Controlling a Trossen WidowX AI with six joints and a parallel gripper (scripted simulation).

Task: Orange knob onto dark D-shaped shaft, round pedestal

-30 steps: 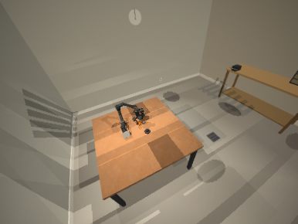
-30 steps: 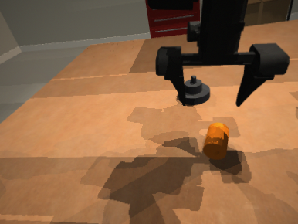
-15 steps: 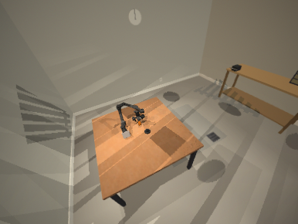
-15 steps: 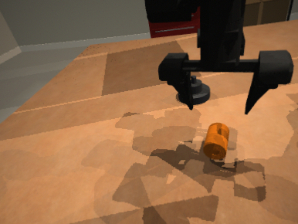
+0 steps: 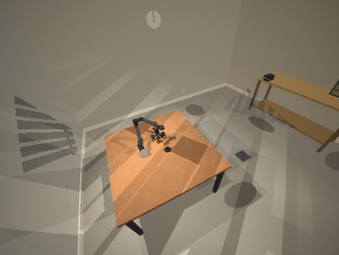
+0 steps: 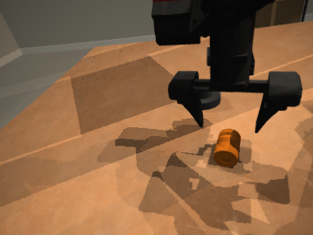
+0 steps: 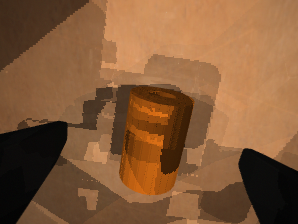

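The orange knob lies 30 mm below my gripper tip and 10 mm to the left of it. Also, from my gripper tip: dark round pedestal: 190 mm to the right, 40 mm ahead, 20 mm below.
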